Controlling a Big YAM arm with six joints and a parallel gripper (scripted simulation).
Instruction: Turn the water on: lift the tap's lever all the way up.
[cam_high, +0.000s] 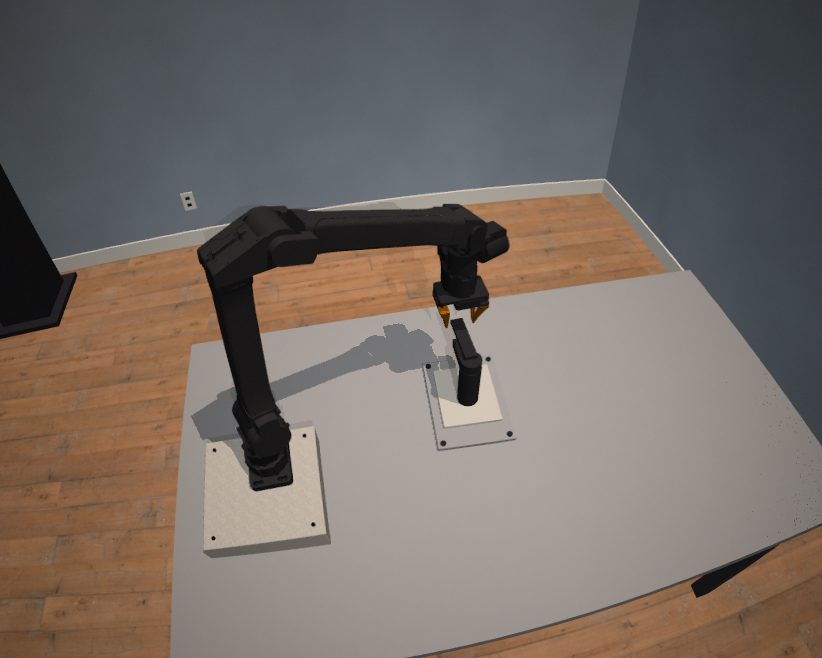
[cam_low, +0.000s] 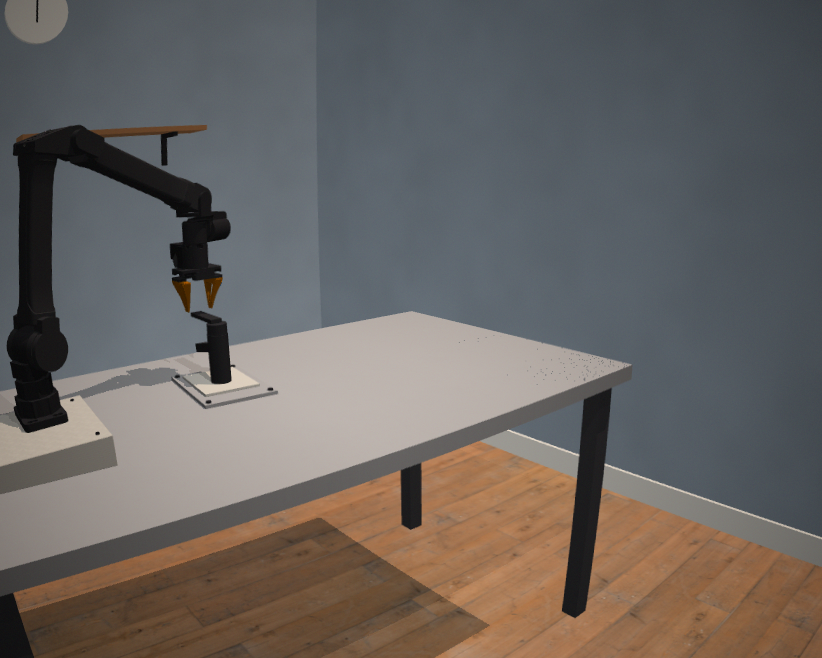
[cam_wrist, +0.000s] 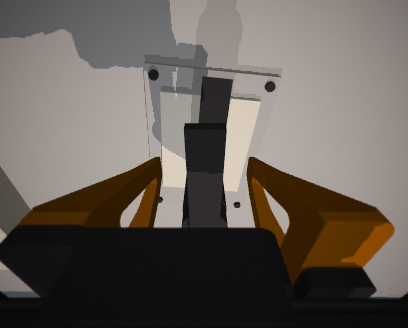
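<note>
Now: the flat lever 3 cm to the right of my hand and 2 cm below it.
</note>
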